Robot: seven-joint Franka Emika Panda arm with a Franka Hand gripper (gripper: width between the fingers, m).
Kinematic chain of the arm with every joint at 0, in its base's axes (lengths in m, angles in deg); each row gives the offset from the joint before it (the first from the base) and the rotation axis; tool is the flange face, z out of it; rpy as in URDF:
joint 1: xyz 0 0 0.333 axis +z
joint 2: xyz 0 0 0 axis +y
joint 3: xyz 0 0 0.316 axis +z
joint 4: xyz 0.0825 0 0 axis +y
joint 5: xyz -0.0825 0 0.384 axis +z
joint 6: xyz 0 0 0 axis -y
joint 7: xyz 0.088 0 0 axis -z
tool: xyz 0 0 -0.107 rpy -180 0 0
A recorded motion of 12 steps. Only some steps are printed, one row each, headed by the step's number.
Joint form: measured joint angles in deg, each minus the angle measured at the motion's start. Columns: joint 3, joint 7, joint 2, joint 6, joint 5, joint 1, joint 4.
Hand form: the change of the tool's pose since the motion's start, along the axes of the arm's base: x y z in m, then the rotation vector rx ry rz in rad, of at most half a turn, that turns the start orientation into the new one. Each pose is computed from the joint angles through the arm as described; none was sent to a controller.
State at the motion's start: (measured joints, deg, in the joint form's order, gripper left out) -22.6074 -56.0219 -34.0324 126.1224 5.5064 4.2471 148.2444
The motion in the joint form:
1: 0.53 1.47 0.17 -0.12 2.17 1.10 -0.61
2: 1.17 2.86 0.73 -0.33 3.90 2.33 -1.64
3: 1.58 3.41 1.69 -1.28 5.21 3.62 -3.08
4: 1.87 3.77 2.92 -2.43 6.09 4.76 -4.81
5: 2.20 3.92 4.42 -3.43 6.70 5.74 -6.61
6: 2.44 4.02 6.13 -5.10 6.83 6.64 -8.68
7: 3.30 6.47 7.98 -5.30 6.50 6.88 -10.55
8: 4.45 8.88 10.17 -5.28 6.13 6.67 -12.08
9: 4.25 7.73 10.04 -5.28 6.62 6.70 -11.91
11: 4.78 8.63 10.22 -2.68 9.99 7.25 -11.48
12: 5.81 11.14 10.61 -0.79 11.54 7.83 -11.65
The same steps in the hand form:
1: 0.0053 0.0105 0.0050 0.0328 -0.0042 -0.0150
2: 0.0125 0.0218 0.0109 0.0560 -0.0056 -0.0220
3: 0.0202 0.0321 0.0159 0.0726 0.0026 -0.0112
4: 0.0284 0.0406 0.0210 0.0820 0.0136 0.0021
5: 0.0374 0.0485 0.0250 0.0843 0.0250 0.0178
6: 0.0463 0.0556 0.0283 0.0805 0.0466 0.0381
7: 0.0568 0.0618 0.0316 0.0679 0.0609 0.0132
8: 0.0674 0.0679 0.0298 0.0517 0.0818 -0.0143
9: 0.0666 0.0671 0.0293 0.0578 0.0771 -0.0006
11: 0.0710 0.0763 0.0300 0.1040 0.0467 -0.0325
12: 0.0763 0.0883 0.0330 0.1247 0.0312 -0.0684

